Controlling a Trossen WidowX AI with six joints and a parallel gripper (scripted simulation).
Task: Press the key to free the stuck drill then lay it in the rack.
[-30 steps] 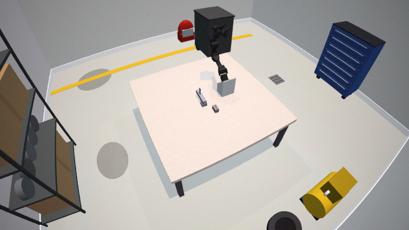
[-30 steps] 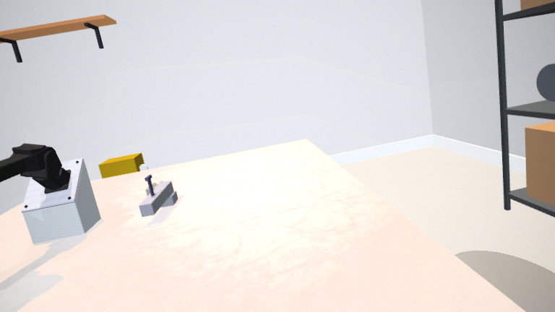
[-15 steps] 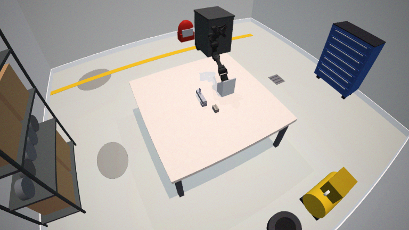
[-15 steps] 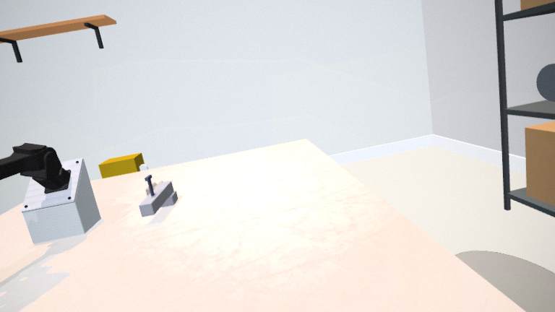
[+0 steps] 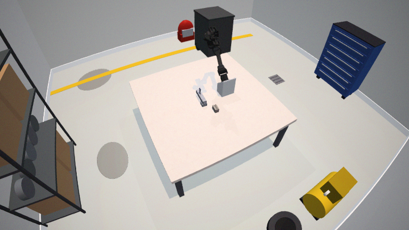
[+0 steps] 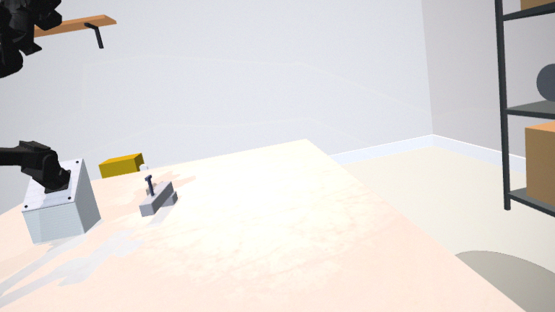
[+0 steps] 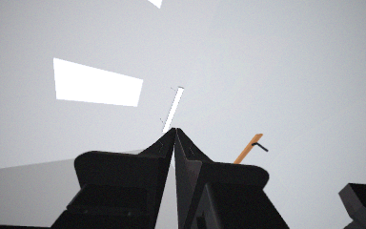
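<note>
Right now my gripper tip is 600 mm above the dark blue key, 170 mm short of it and 10 mm to the right of it. The rest, counted from my gripper tip: beige rack: 670 mm below, 220 mm to the left, 110 mm ahead; then grey block: 650 mm below, 170 mm ahead, 50 mm to the left; then drill: 640 mm below, 170 mm ahead, 70 mm to the left.
</note>
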